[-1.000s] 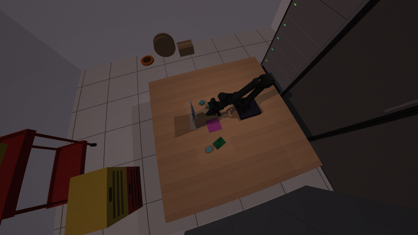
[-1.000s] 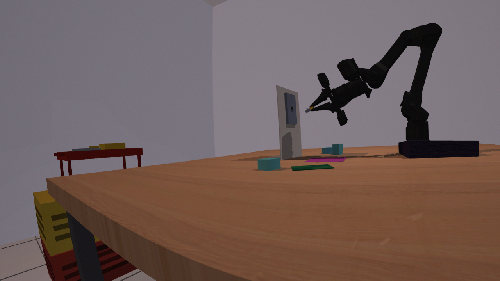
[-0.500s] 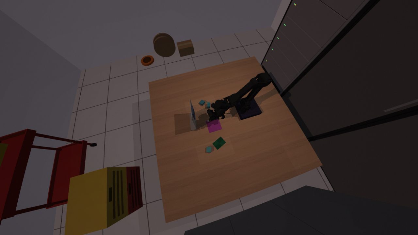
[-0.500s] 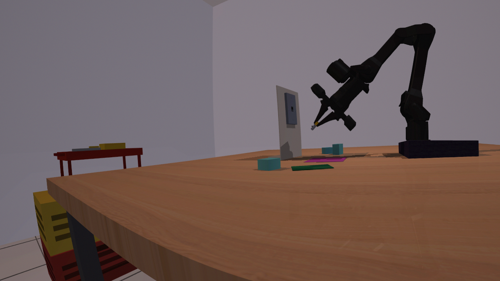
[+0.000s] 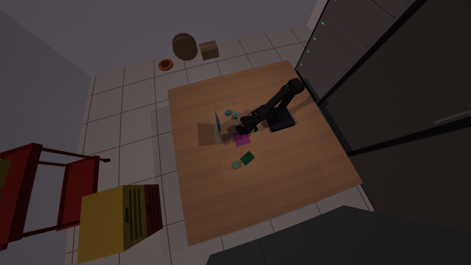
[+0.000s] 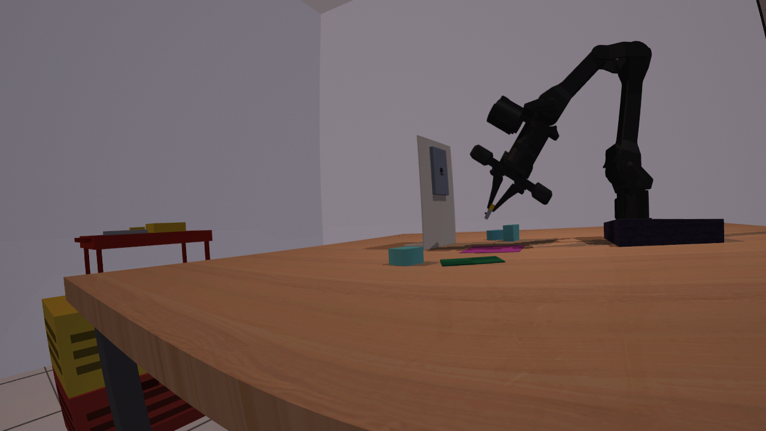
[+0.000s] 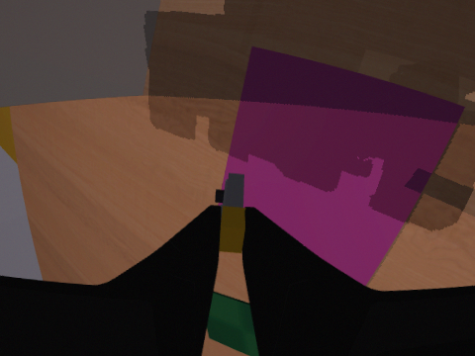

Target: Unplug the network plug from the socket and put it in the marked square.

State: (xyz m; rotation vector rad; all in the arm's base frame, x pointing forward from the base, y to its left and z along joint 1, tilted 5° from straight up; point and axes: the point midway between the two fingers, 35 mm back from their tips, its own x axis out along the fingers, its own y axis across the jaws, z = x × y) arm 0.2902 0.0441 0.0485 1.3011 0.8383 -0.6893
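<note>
Right now the magenta marked square is 8 cm below my gripper tip and 1 cm behind it. The rest, counted from my gripper tip: flat green patch (17 cm to the left, 8 cm below); network plug (right at my gripper tip); grey upright panel (15 cm ahead, 9 cm to the right, 3 cm above).
</note>
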